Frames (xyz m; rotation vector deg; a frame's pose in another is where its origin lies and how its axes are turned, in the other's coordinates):
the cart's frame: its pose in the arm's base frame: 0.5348 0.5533 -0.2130 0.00 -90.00 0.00
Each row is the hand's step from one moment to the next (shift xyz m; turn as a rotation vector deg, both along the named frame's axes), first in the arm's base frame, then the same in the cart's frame.
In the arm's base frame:
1: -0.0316 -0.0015 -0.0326 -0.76 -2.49 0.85
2: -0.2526 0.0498 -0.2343 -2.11 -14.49 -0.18
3: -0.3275 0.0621 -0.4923 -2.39 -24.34 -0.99
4: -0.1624 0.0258 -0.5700 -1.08 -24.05 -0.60
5: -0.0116 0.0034 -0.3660 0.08 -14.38 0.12
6: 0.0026 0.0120 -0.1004 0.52 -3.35 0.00
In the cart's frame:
1: -0.0326 -0.0015 0.0316 0.85 -2.49 0.76
2: -0.2343 0.0498 0.2526 -0.18 -14.49 2.11
3: -0.4923 0.0621 0.3275 -0.99 -24.34 2.39
4: -0.5700 0.0258 0.1624 -0.60 -24.05 1.08
5: -0.3660 0.0034 0.0116 0.12 -14.38 -0.08
6: -0.1004 0.0120 -0.0026 0.00 -3.35 -0.52

